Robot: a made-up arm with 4 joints. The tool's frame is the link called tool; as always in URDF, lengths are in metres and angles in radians.
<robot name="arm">
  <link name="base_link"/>
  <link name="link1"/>
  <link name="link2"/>
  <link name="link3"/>
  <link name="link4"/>
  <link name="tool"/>
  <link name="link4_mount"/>
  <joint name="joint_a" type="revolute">
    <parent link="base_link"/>
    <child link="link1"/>
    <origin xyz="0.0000 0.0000 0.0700" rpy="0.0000 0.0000 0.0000"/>
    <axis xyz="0 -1 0"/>
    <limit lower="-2.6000" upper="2.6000" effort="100" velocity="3"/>
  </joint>
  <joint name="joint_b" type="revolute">
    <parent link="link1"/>
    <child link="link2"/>
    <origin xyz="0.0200 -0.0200 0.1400" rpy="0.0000 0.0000 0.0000"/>
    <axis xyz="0 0 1"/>
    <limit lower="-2.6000" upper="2.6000" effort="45" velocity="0.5"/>
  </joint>
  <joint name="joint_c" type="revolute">
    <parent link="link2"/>
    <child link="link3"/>
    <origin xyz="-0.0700 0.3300 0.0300" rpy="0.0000 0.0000 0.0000"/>
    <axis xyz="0 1 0"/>
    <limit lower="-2.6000" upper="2.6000" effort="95" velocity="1"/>
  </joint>
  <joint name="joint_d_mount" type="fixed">
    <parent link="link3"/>
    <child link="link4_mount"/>
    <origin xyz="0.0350 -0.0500 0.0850" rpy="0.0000 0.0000 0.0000"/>
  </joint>
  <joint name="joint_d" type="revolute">
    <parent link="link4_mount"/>
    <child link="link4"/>
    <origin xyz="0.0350 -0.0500 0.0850" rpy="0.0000 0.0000 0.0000"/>
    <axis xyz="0 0 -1"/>
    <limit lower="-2.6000" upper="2.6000" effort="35" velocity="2.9"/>
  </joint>
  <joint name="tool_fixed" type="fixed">
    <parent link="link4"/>
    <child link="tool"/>
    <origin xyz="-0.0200 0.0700 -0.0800" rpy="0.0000 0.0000 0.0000"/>
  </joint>
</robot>
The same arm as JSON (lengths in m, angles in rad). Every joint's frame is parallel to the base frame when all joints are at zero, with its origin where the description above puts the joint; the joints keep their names.
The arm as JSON. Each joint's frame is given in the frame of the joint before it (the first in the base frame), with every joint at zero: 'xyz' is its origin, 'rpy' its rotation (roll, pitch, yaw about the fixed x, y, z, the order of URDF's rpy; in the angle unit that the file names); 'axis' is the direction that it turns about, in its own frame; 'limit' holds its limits. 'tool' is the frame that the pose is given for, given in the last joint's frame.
{"units": {"length": "m", "angle": "rad"}, "joints": [
  {"name": "joint_a", "type": "revolute", "origin": {"xyz": [0.0, 0.0, 0.07], "rpy": [0.0, 0.0, 0.0]}, "axis": [0.0, -1.0, 0.0], "limit": {"lower": -2.6, "upper": 2.6}},
  {"name": "joint_b", "type": "revolute", "origin": {"xyz": [0.02, -0.02, 0.14], "rpy": [0.0, 0.0, 0.0]}, "axis": [0.0, 0.0, 1.0], "limit": {"lower": -2.6, "upper": 2.6}},
  {"name": "joint_c", "type": "revolute", "origin": {"xyz": [-0.07, 0.33, 0.03], "rpy": [0.0, 0.0, 0.0]}, "axis": [0.0, 1.0, 0.0], "limit": {"lower": -2.6, "upper": 2.6}},
  {"name": "joint_d", "type": "revolute", "origin": {"xyz": [0.07, -0.1, 0.17], "rpy": [0.0, 0.0, 0.0]}, "axis": [0.0, 0.0, -1.0], "limit": {"lower": -2.6, "upper": 2.6}}
], "tool": {"origin": {"xyz": [-0.02, 0.07, -0.08], "rpy": [0.0, 0.0, 0.0]}}}

